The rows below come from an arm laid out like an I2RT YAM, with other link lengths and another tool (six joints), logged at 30 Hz.
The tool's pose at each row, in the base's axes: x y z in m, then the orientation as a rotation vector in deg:
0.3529, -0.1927, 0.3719, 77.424, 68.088, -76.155
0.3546, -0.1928, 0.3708, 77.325, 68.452, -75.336
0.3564, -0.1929, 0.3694, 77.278, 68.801, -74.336
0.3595, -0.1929, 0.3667, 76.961, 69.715, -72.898
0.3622, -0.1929, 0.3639, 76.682, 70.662, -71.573
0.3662, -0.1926, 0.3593, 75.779, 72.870, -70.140
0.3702, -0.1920, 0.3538, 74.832, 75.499, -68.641
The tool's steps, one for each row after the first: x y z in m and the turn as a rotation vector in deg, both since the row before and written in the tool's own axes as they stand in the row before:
0.0010, 0.0017, -0.0001, -0.644, 0.323, 0.226
0.0014, 0.0018, -0.0001, -0.720, 0.394, 0.346
0.0026, 0.0031, -0.0003, -1.267, 0.642, 0.187
0.0028, 0.0027, -0.0001, -1.176, 0.668, 0.099
0.0046, 0.0040, -0.0003, -1.847, 1.030, -0.776
0.0054, 0.0041, -0.0003, -1.963, 1.286, -1.040

